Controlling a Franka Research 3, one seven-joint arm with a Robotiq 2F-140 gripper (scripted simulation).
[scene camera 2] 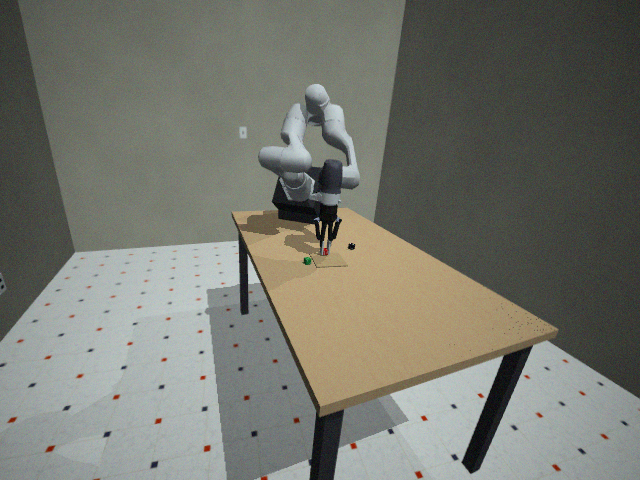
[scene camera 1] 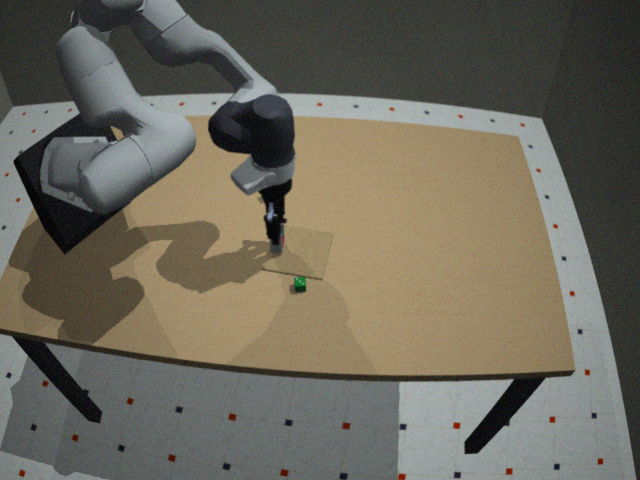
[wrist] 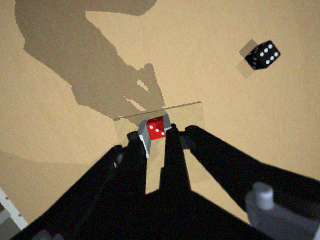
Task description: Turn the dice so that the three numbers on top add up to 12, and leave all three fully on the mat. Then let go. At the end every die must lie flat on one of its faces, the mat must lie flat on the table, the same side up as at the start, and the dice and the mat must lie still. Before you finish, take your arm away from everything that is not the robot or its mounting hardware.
In view: the gripper [scene camera 1: 277, 246] and a tan mat [scene camera 1: 305, 251].
The tan mat also shows in the wrist view [wrist: 192, 114]. The gripper is seen too in scene camera 2 [scene camera 2: 324, 253] and in the wrist view [wrist: 157, 125].
